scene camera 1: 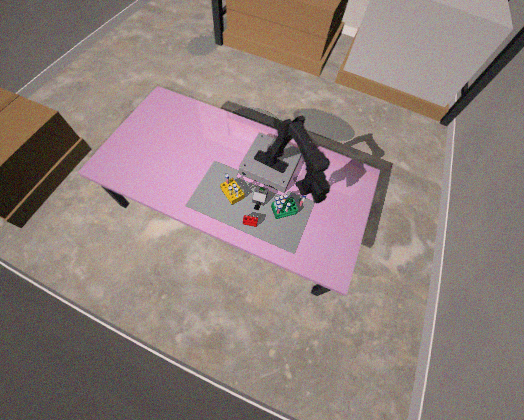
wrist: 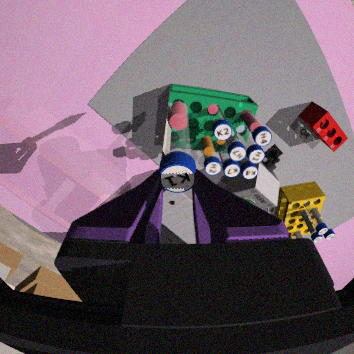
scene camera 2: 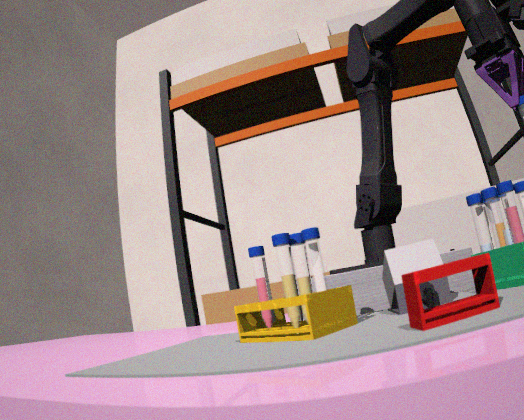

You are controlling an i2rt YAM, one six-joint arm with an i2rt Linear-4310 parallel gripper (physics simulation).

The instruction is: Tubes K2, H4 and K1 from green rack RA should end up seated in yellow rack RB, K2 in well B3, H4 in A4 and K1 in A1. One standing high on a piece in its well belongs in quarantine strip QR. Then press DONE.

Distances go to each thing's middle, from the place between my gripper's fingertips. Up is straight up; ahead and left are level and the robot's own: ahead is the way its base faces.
Scene:
Now: the grey box (scene camera 2: pixel 402 260) 220 mm to the right of my hand, 190 mm below it and 20 mm ahead of it.

